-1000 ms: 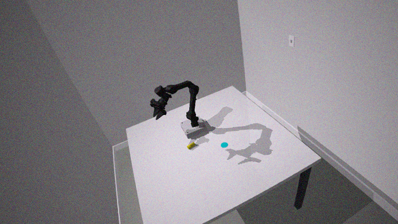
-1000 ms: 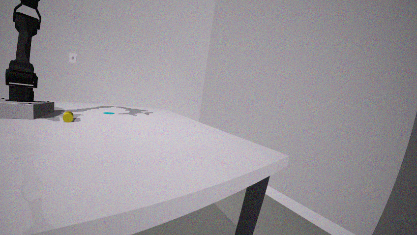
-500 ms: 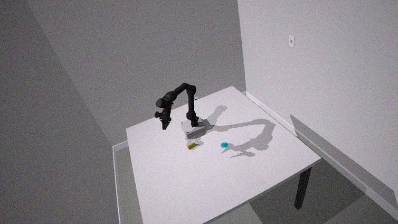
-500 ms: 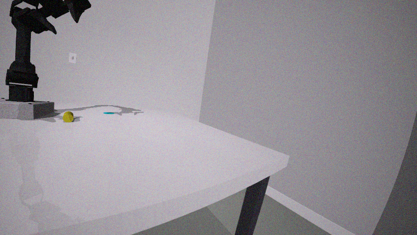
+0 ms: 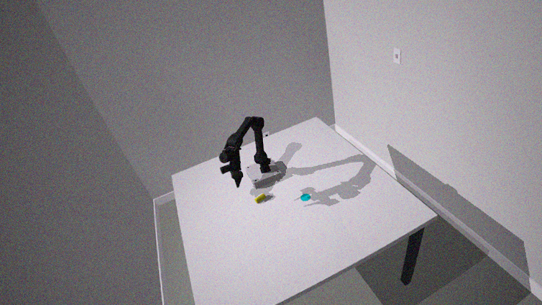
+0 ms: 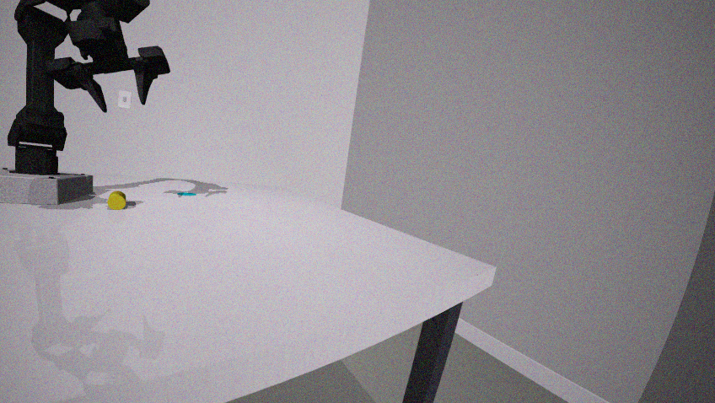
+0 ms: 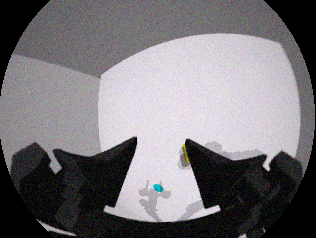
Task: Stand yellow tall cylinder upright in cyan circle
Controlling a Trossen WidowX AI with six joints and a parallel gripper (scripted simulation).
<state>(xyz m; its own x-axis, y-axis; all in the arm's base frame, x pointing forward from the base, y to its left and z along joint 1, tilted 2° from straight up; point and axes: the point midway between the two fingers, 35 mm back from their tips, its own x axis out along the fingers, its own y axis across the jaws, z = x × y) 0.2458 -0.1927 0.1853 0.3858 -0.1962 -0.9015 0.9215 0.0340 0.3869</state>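
Now: gripper tip 50 mm past the yellow cylinder, 100 mm to the right of it and 200 mm above it. From my gripper tip the other things lie so: cyan circle: 50 mm ahead, 360 mm to the left, 210 mm below.
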